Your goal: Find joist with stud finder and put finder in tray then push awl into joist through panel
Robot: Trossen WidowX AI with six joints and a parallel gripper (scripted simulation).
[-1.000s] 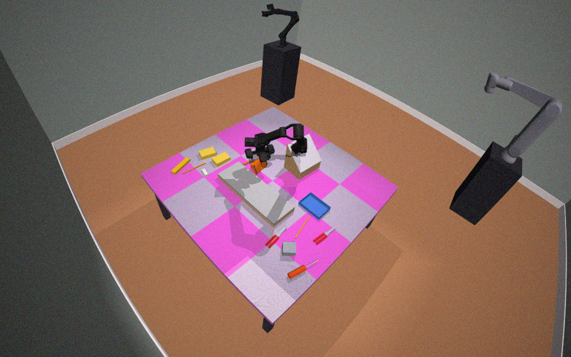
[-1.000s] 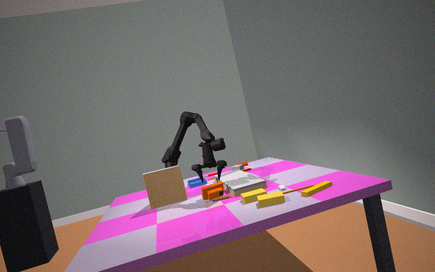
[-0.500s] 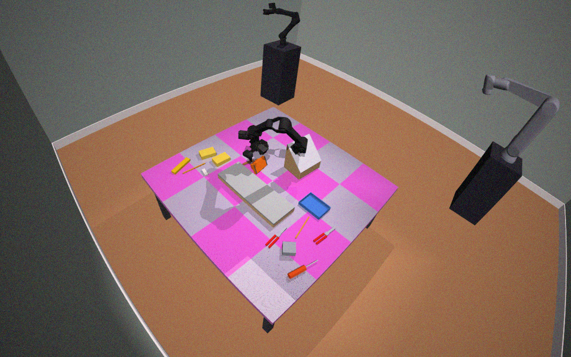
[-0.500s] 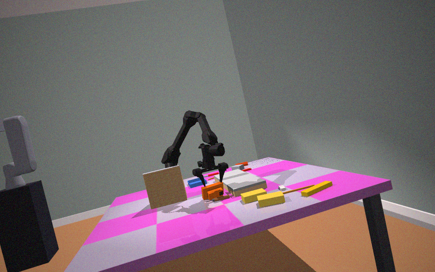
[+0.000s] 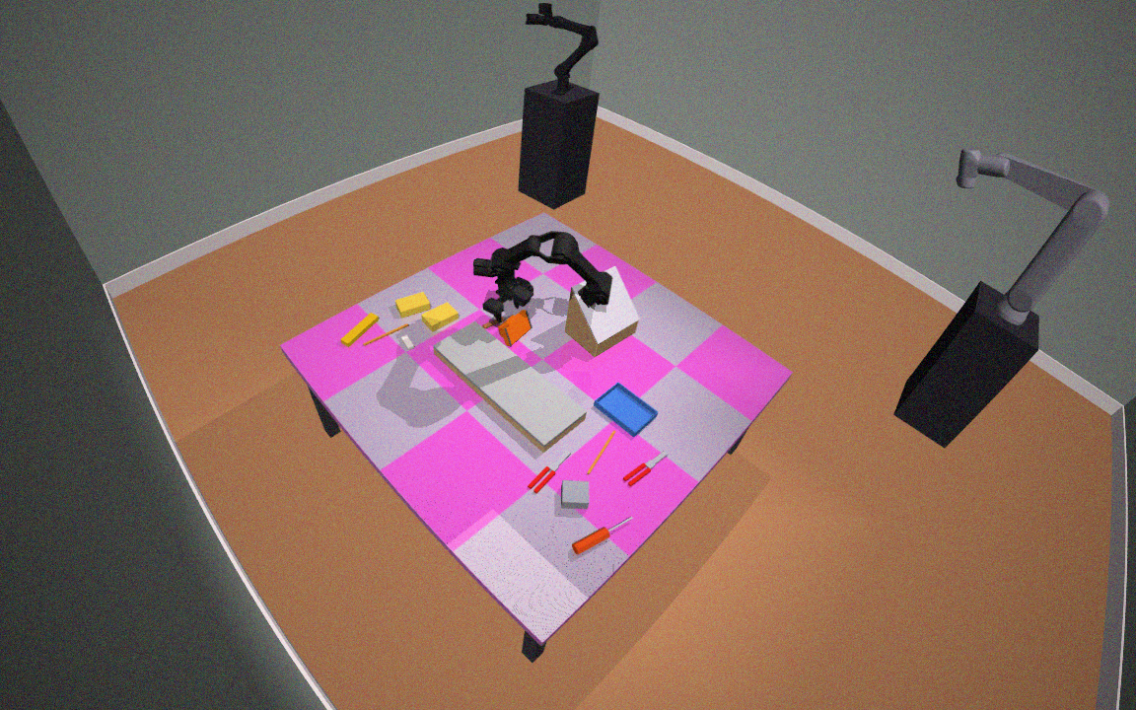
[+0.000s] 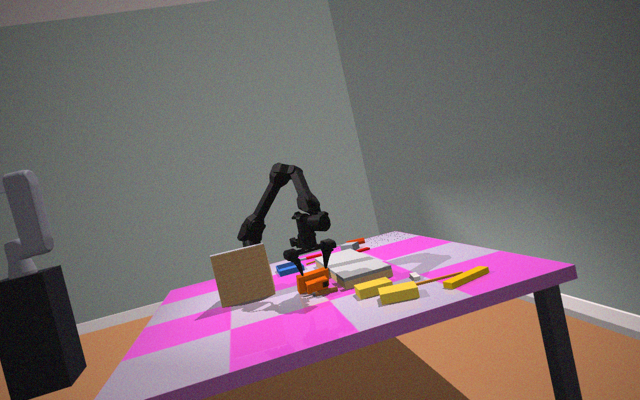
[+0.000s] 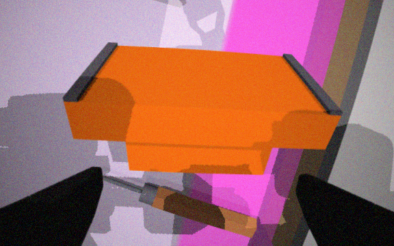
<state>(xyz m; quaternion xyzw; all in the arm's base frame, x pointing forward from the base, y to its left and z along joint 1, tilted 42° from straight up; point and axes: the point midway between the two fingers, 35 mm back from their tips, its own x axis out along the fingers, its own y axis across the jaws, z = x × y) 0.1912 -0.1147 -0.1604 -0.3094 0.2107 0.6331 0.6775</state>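
Now: gripper tip 50 mm above the orange stud finder, 10 mm to the right of it and 10 mm short of it. Also, from my gripper tip: square indicator 50 mm below, 30 mm ahead; brown-handled awl 60 mm below, 50 mm to the right, 20 mm behind; small white block 290 mm ahead, 190 mm to the right, 70 mm below.
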